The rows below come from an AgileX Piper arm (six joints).
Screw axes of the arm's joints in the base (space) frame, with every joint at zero. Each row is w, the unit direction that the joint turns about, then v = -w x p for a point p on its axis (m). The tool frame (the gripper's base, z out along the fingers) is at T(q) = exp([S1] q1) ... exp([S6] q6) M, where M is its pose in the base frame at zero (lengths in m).
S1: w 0 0 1 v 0.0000 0.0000 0.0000
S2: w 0 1 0 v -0.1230 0.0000 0.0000
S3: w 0 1 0 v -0.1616 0.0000 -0.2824
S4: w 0.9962 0 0.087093 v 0.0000 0.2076 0.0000
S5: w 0 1 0 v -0.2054 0.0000 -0.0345
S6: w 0.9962 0 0.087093 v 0.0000 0.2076 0.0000
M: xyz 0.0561 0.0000 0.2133 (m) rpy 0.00 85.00 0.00 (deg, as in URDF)
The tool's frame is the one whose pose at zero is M.
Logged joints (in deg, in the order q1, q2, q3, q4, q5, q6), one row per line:
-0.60, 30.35, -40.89, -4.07, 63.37, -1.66
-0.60, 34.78, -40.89, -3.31, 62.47, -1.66
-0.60, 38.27, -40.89, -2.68, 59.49, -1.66
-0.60, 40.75, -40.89, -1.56, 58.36, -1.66
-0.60, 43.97, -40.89, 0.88, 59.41, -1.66
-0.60, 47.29, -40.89, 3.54, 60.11, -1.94
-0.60, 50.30, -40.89, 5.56, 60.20, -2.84
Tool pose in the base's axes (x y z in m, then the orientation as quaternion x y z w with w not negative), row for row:
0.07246, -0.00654, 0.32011, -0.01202, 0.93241, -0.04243, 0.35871
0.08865, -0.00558, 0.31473, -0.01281, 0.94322, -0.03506, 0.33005
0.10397, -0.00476, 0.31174, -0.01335, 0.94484, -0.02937, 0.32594
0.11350, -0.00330, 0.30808, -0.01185, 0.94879, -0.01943, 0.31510
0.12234, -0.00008, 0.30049, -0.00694, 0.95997, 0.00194, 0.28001
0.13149, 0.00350, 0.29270, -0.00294, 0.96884, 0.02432, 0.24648
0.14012, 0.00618, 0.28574, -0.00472, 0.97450, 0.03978, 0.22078
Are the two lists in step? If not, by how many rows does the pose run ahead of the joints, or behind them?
They are in step.
